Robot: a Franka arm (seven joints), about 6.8 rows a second.
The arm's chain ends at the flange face. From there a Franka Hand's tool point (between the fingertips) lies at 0.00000 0.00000 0.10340 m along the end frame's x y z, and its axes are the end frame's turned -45 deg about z.
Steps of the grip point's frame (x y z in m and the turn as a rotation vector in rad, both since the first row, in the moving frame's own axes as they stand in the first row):
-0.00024, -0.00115, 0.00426, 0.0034, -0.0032, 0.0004
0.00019, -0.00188, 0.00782, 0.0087, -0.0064, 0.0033
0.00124, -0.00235, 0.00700, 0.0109, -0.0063, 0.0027
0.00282, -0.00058, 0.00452, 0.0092, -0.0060, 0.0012
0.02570, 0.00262, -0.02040, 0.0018, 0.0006, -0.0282
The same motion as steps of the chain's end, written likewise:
-0.00050, -0.00063, 0.00426, 0.0001, -0.0047, 0.0004
-0.00009, -0.00129, 0.00783, 0.0016, -0.0107, 0.0033
0.00047, -0.00220, 0.00701, 0.0033, -0.0122, 0.0027
0.00270, -0.00217, 0.00453, 0.0023, -0.0107, 0.0012
0.02012, -0.01615, -0.02040, 0.0017, -0.0008, -0.0282

